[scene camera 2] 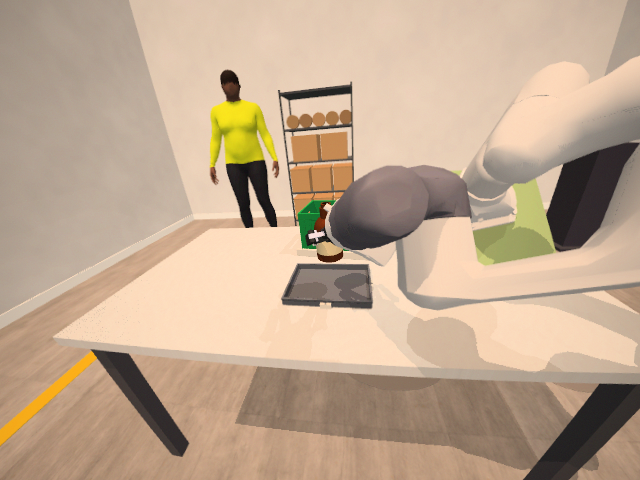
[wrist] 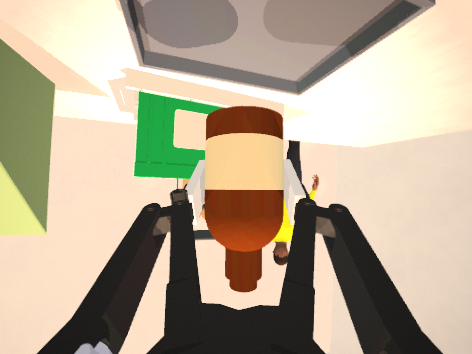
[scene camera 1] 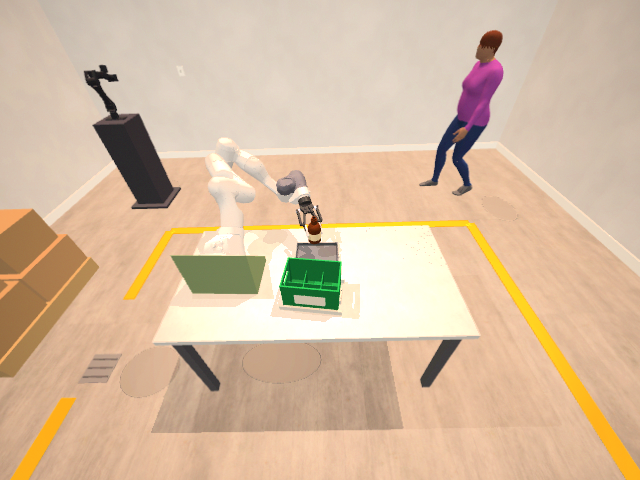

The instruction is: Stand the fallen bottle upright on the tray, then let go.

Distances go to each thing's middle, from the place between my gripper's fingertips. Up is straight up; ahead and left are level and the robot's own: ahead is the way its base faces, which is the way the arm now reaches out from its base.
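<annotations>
Brown bottle (wrist: 244, 150); my hand 3 cm below it, 1 cm to the right of it.
</annotations>
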